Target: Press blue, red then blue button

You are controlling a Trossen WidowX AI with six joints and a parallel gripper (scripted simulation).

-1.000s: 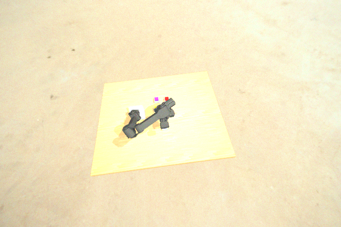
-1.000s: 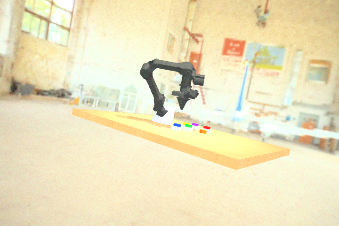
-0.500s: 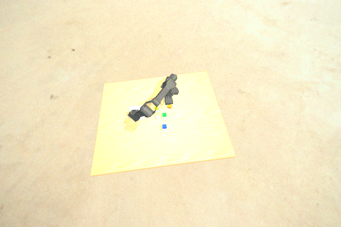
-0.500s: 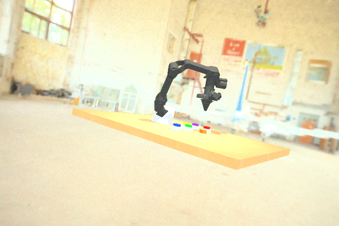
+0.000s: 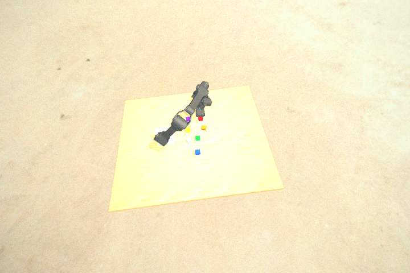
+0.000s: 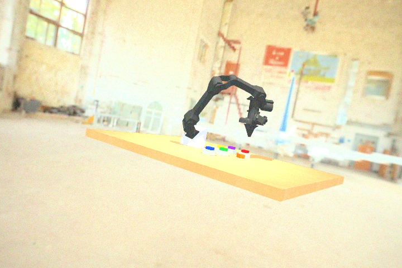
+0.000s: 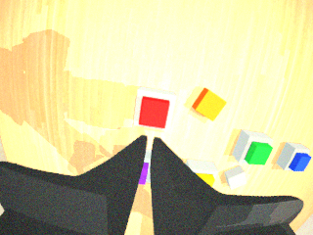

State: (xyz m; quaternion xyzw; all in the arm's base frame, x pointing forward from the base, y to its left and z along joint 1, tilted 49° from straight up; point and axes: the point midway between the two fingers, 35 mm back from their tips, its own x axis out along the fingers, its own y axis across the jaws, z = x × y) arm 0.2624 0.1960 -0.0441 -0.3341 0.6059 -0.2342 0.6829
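The red button is 80 mm below my gripper tip and 10 mm behind it. Also, from my gripper tip: green button (170 mm to the right, 80 mm below, 30 mm behind); then yellow button (100 mm to the right, 100 mm behind, 80 mm below); then purple button (100 mm behind, 80 mm below).
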